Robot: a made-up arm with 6 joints.
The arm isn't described. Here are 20 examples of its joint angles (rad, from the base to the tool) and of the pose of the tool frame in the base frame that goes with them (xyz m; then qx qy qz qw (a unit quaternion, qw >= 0)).
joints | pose
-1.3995 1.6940 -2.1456 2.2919 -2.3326 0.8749 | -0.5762 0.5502 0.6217 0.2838 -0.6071 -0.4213 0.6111
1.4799 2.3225 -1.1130 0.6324 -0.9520 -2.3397 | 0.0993 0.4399 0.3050 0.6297 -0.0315 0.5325 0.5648
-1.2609 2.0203 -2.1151 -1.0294 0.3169 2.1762 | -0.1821 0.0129 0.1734 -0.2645 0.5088 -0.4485 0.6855
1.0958 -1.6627 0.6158 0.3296 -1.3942 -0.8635 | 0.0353 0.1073 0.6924 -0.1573 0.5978 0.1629 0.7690
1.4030 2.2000 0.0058 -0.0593 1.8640 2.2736 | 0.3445 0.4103 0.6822 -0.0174 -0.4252 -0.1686 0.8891
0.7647 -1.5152 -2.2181 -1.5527 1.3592 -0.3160 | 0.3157 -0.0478 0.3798 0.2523 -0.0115 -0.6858 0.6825
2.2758 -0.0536 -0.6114 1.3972 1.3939 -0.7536 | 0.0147 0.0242 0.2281 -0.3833 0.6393 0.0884 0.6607
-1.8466 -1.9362 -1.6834 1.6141 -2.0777 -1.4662 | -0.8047 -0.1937 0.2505 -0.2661 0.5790 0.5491 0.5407
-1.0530 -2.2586 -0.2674 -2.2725 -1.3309 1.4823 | -0.3509 -0.0253 0.7482 0.4774 0.3478 0.8058 0.0431
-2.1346 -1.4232 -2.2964 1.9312 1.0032 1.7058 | -0.1784 -0.4730 -0.0634 0.0800 0.6610 -0.5739 0.4768
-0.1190 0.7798 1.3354 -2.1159 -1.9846 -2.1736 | -0.2783 0.0649 0.0528 -0.7789 0.1892 -0.1743 0.5719
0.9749 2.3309 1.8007 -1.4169 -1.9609 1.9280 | -0.0228 -0.0421 0.6694 0.4927 -0.7643 0.1786 0.3757
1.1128 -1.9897 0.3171 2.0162 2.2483 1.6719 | 0.6211 -0.2761 0.4025 0.2556 0.6784 -0.3400 0.5990
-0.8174 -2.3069 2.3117 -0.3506 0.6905 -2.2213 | -0.0762 -0.2649 0.3728 0.6527 -0.3392 -0.4186 0.5327
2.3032 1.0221 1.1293 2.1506 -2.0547 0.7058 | 0.3960 0.5408 0.5168 0.1709 -0.1921 -0.3757 0.8904
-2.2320 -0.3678 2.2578 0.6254 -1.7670 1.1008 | 0.1196 0.6757 0.1253 -0.2022 0.4102 0.2266 0.8600
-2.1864 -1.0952 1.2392 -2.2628 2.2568 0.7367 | -0.0626 0.1486 -0.2267 -0.4302 -0.4014 -0.1169 0.8000
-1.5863 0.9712 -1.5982 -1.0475 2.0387 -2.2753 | -0.0736 0.0384 0.3601 -0.1470 -0.4473 -0.7133 0.5191
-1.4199 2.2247 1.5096 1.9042 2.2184 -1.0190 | -0.5685 0.3226 -0.0914 0.0256 0.5776 -0.6024 0.5502
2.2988 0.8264 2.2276 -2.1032 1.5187 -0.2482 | 0.2734 0.2373 -0.1352 -0.4960 -0.6134 0.4694 0.3967
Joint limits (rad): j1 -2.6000..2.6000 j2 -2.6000..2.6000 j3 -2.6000..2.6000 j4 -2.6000..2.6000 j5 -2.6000..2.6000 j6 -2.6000..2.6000
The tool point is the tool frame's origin. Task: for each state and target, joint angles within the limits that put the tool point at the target. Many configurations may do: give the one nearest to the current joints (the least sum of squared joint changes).
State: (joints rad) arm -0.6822 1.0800 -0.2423 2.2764 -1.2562 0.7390
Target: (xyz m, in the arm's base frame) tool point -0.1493 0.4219 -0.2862
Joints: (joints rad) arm -0.3782 0.9939 -0.2099 2.1611 -1.2689 0.6361
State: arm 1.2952 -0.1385 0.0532 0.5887 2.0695 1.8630
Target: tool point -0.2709 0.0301 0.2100
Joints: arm 1.4373 0.0383 -0.0597 1.2576 1.9149 1.5225
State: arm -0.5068 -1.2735 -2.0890 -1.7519 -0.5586 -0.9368
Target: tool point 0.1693 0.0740 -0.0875
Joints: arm -0.5562 -0.6893 -2.1639 -2.4310 -1.1409 -0.4800
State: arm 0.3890 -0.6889 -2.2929 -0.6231 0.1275 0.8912
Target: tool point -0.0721 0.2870 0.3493
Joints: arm 0.1414 -0.8772 -2.2670 -1.2303 -0.3210 0.8054
